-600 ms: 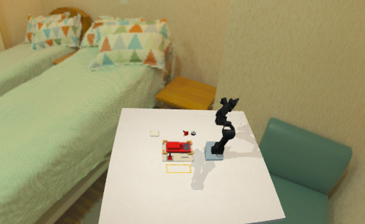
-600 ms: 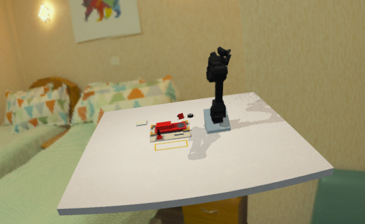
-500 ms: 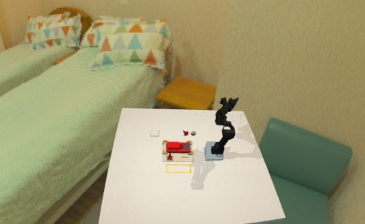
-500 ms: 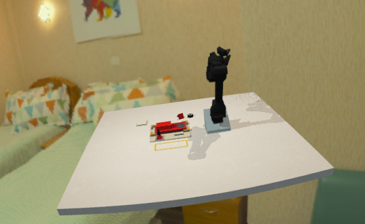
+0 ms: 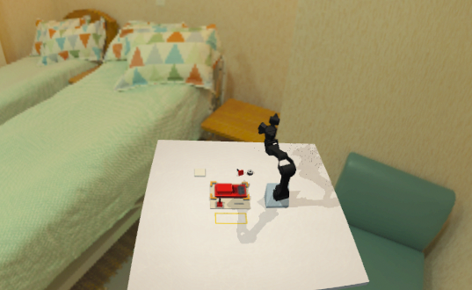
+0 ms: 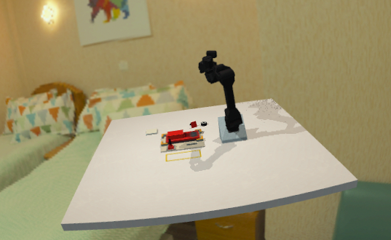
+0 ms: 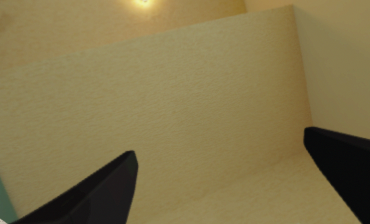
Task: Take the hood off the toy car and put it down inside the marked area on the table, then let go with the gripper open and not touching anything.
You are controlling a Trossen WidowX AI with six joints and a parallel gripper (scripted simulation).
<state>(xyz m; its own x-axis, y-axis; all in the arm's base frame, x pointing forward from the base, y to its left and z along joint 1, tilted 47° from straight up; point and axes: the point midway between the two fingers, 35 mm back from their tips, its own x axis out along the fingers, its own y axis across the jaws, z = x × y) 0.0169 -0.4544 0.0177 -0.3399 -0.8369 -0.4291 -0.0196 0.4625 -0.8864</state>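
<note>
Right now my gripper tip is 32 cm short of the red hood, 23 cm to the right of it and 39 cm above it. From my gripper tip the other things lie so: dark round part: 12 cm ahead, 5 cm to the left, 42 cm below; then cream tile: 47 cm ahead, 4 cm to the left, 42 cm below.
</note>
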